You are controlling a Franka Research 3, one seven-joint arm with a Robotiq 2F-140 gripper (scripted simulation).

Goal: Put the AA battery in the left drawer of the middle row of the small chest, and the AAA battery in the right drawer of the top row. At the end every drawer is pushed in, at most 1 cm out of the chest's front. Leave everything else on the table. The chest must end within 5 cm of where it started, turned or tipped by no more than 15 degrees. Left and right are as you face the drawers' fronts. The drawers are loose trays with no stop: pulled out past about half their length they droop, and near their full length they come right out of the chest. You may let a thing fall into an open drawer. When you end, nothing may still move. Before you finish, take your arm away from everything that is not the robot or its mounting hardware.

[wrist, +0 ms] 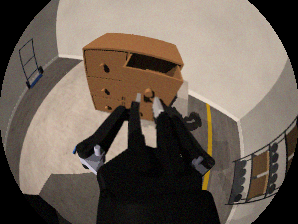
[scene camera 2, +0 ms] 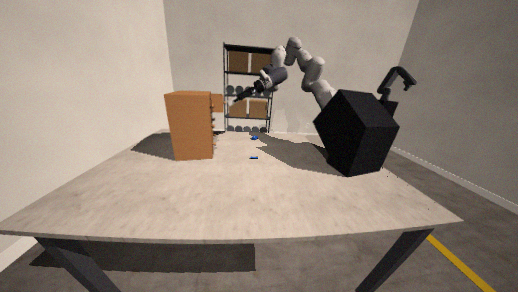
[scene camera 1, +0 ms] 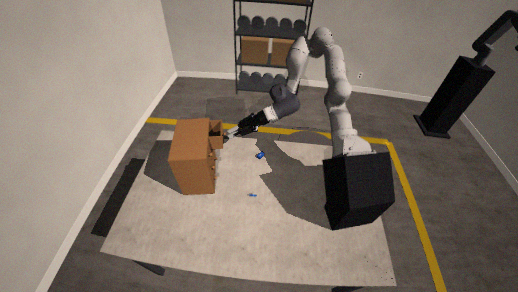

Observation:
I see my gripper (wrist: 146,100) and a small chest (scene camera 2: 188,116).
The small chest shows as well in the wrist view (wrist: 130,43) and in scene camera 1 (scene camera 1: 188,154).

